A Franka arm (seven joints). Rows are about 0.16 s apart.
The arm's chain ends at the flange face. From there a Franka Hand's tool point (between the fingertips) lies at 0.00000 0.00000 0.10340 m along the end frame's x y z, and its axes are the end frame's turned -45 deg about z.
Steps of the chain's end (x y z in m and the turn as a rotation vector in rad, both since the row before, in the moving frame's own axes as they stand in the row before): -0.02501 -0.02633 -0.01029 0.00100 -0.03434 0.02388; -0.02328 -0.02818 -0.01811 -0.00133 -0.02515 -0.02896; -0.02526 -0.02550 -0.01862 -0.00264 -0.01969 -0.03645; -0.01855 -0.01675 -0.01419 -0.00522 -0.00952 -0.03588; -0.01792 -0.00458 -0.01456 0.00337 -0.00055 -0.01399
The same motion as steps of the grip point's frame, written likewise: -0.00147 -0.03892 -0.01035 0.02499 -0.02357 0.02388; 0.00150 -0.03810 -0.01814 0.01684 -0.01872 -0.02896; -0.00149 -0.03711 -0.01864 0.01206 -0.01579 -0.03645; -0.00236 -0.02526 -0.01420 0.00304 -0.01042 -0.03588; -0.00923 -0.01620 -0.01456 0.00277 0.00199 -0.01399
